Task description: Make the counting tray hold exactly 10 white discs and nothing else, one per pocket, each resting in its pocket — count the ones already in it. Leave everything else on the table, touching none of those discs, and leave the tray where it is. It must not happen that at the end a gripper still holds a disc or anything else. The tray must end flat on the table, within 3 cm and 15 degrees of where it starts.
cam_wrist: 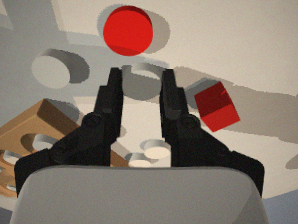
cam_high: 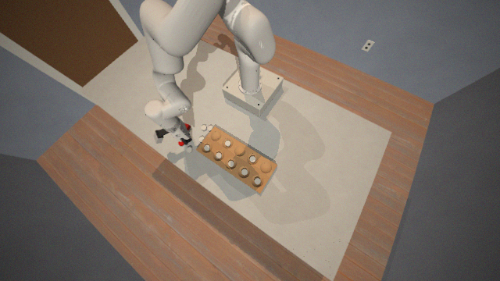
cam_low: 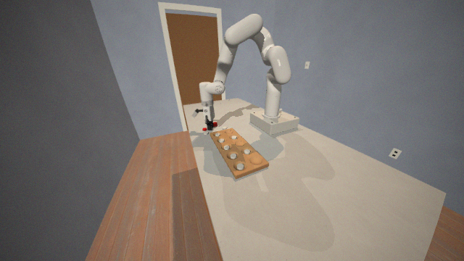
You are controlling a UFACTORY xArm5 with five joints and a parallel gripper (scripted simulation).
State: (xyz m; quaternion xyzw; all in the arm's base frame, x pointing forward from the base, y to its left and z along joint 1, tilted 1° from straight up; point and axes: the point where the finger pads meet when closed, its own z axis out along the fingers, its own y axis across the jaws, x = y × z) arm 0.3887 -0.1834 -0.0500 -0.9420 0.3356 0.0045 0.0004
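The red disc is 4 cm ahead of my hand, 2 cm to the right of it and 2 cm below it. Also, from my hand: wooden counting tray 1 cm behind, 28 cm to the left, 1 cm below; then red cube 5 cm behind, 4 cm to the right, 1 cm below.
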